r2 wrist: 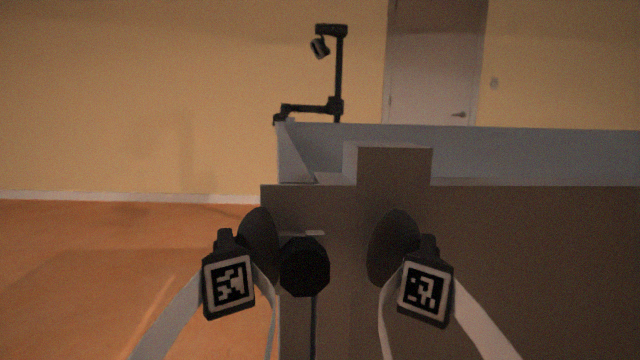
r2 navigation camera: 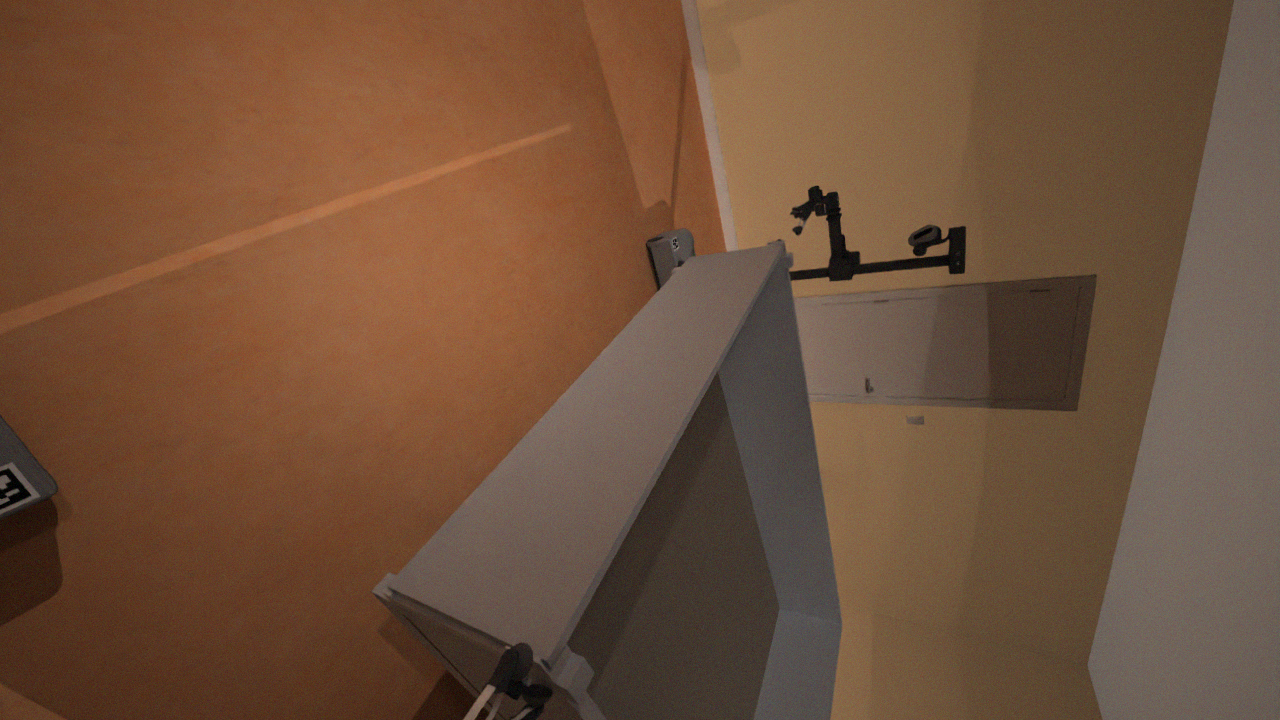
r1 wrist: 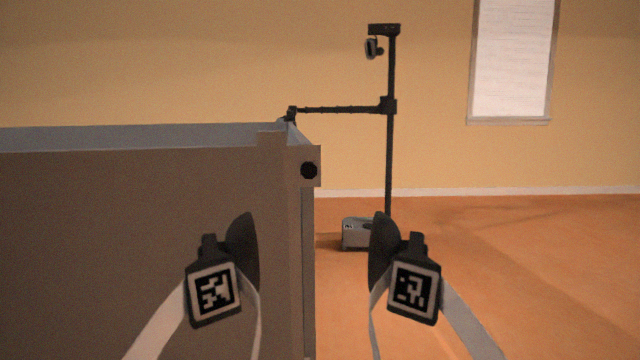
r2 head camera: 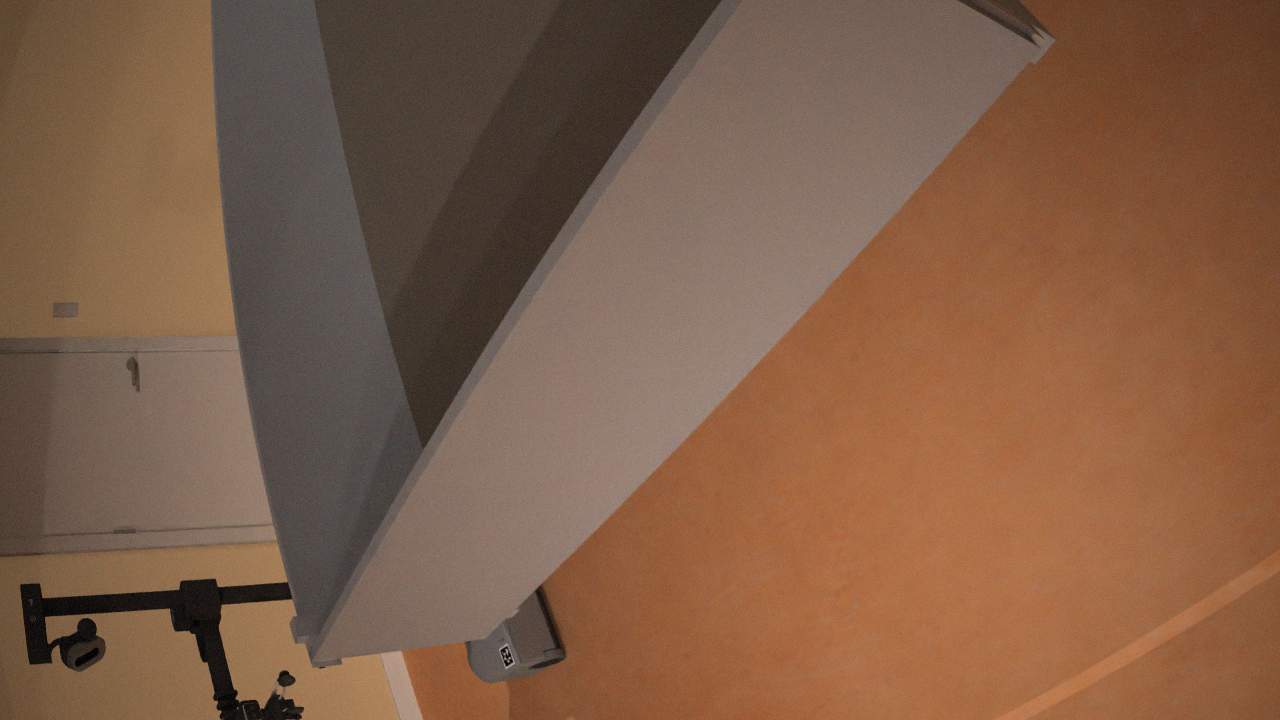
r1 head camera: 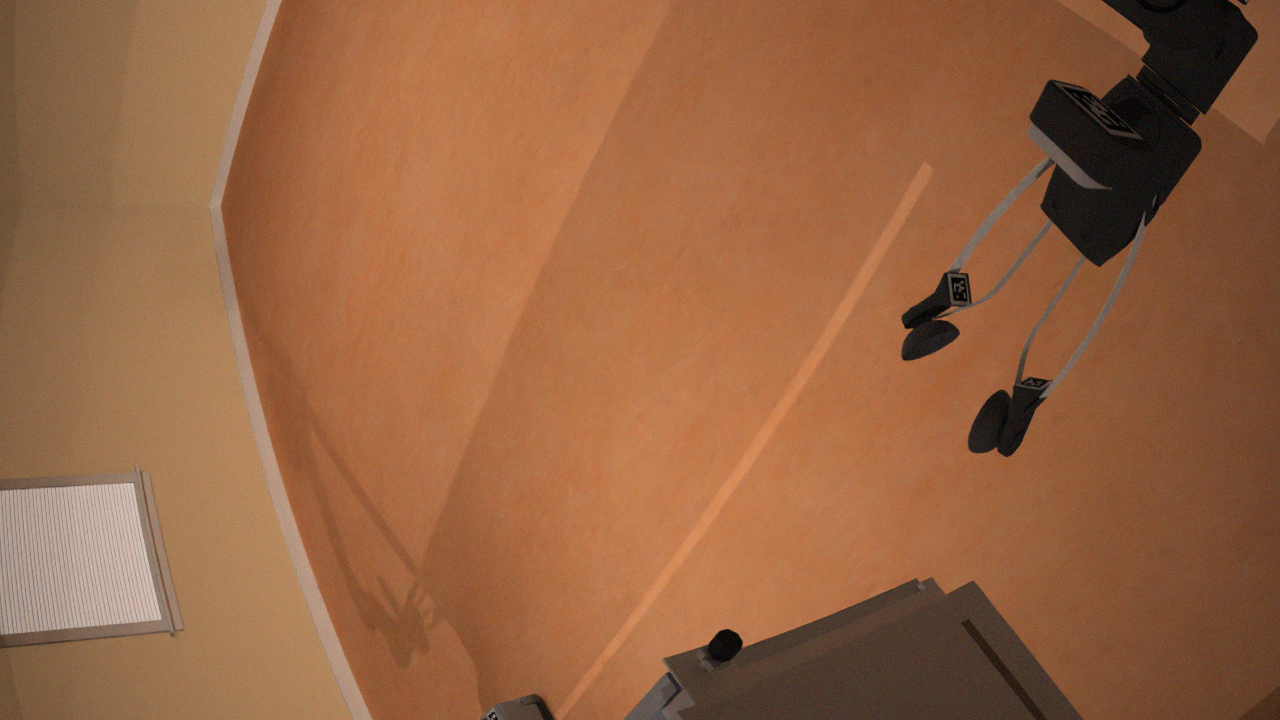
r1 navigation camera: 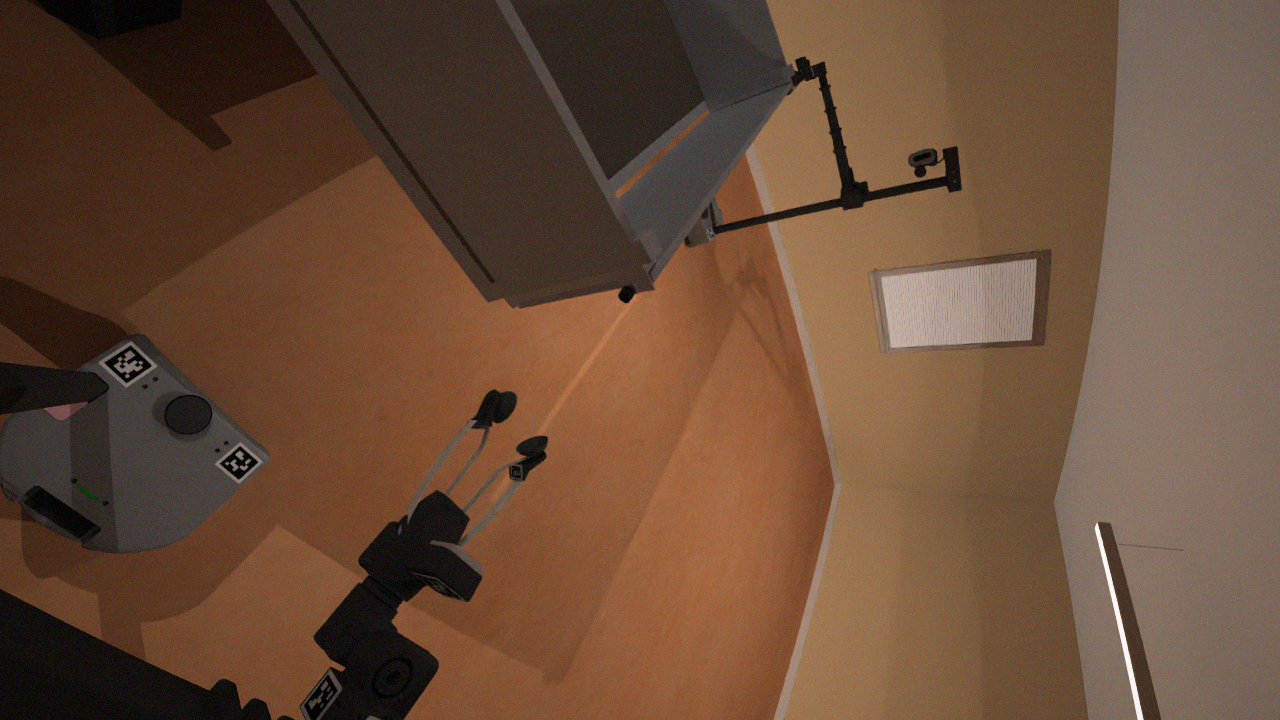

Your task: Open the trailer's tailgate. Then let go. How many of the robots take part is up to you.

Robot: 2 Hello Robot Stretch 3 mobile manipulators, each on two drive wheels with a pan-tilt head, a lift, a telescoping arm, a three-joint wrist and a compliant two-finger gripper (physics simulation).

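Observation:
The grey trailer (r1 head camera: 859, 667) (r1 navigation camera: 447, 134) (r1 wrist: 125, 225) (r2 wrist: 525, 250) has its tailgate (r1 navigation camera: 689, 179) (r2 head camera: 626, 313) (r2 navigation camera: 572, 465) standing up across its end. A slit of orange floor shows between tailgate and bed in the r1 navigation view. A black knob (r1 head camera: 725, 644) (r1 navigation camera: 626, 293) (r1 wrist: 308, 170) sits near the top corner on r1's side. The r1 gripper (r1 head camera: 959, 383) (r1 navigation camera: 517, 426) (r1 wrist: 313, 252) is open and empty, short of that corner. The r2 gripper (r2 navigation camera: 525, 678) (r2 wrist: 326, 246) is open around the other corner's black knob (r2 wrist: 305, 266), which lies nearer its left finger.
In r1's views the robot r2 (r1 navigation camera: 827, 201) (r1 wrist: 390, 150) stands beyond the trailer's far corner. In r2's views the robot r1 (r2 head camera: 116, 601) (r2 navigation camera: 904, 264) (r2 wrist: 339, 70) stands beyond the opposite corner. Walls with a window (r1 navigation camera: 962, 300) and a door (r2 navigation camera: 939, 344) lie behind.

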